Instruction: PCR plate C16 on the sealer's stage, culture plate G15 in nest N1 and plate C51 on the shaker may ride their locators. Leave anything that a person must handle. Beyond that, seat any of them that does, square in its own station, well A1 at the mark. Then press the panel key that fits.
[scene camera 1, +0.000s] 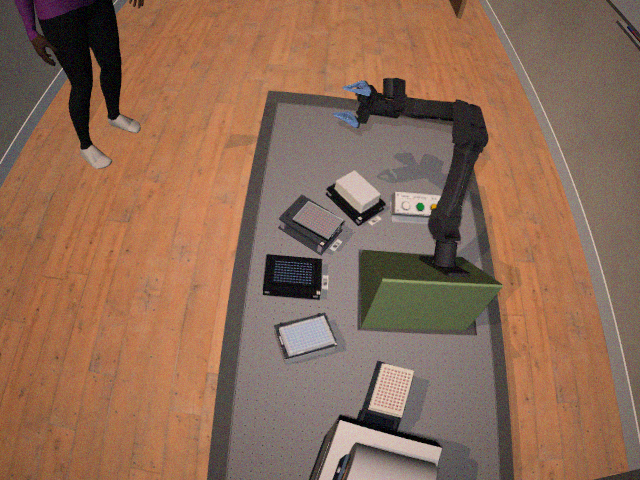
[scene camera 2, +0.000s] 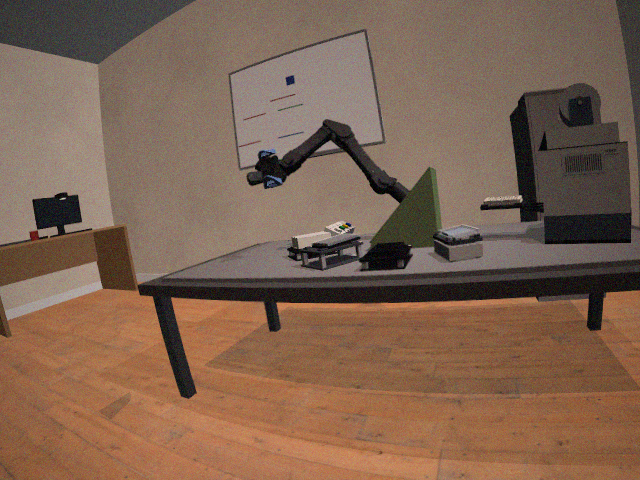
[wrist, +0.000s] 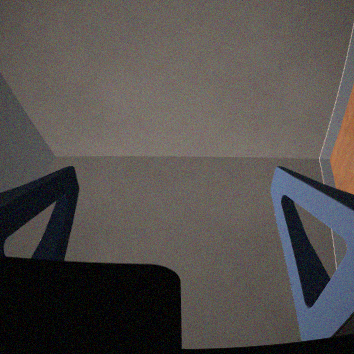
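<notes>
My gripper (scene camera 1: 340, 101) (scene camera 2: 269, 167) (wrist: 174, 177) is open and empty, high above the table's far end. A pale plate with reddish wells (scene camera 1: 391, 388) (scene camera 2: 502, 199) lies on the sealer's dark stage (scene camera 1: 379, 419). A pale blue plate (scene camera 1: 307, 335) (scene camera 2: 459, 232) lies on the light box-shaped shaker (scene camera 2: 458, 251). Three nests hold a thick white plate or block (scene camera 1: 357, 190) (scene camera 2: 310, 239), a grey plate with reddish wells (scene camera 1: 318, 219), and a dark plate with blue wells (scene camera 1: 292, 271). Nest labels, plate codes and A1 corners are too small to read; exact seating is unclear.
The white key panel (scene camera 1: 413, 197) (scene camera 2: 334, 226) lies near the arm, which partly covers it in scene camera 1. A green wedge-shaped mount (scene camera 1: 429, 305) (scene camera 2: 421, 217) carries the arm. The sealer (scene camera 1: 392, 434) (scene camera 2: 586, 191) stands at one end. A person (scene camera 1: 77, 56) stands beyond the table's side.
</notes>
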